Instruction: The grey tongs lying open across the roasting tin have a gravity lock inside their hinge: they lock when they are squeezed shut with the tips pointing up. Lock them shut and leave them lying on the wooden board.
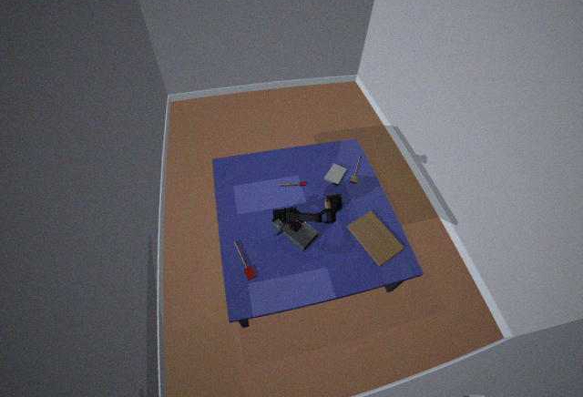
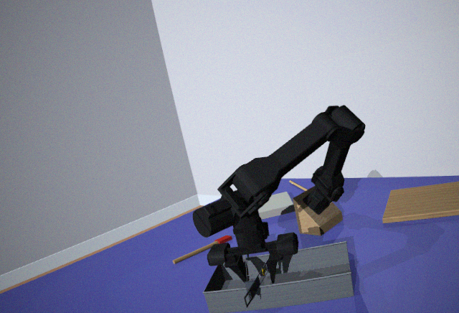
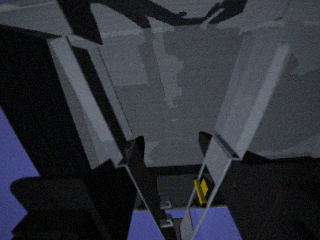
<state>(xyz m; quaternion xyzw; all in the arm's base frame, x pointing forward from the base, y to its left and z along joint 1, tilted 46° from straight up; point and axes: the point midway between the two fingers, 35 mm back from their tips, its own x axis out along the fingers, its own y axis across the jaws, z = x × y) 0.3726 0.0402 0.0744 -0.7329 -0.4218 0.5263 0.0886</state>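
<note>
My gripper tip is now 40 mm past the grey roasting tin and 30 mm to the right of it. From my gripper tip the other things lie so: wooden board 570 mm behind, 250 mm to the left, 20 mm below; red spatula 350 mm ahead, 180 mm to the left, 20 mm below; block 510 mm behind, 350 mm to the right, 20 mm below.
</note>
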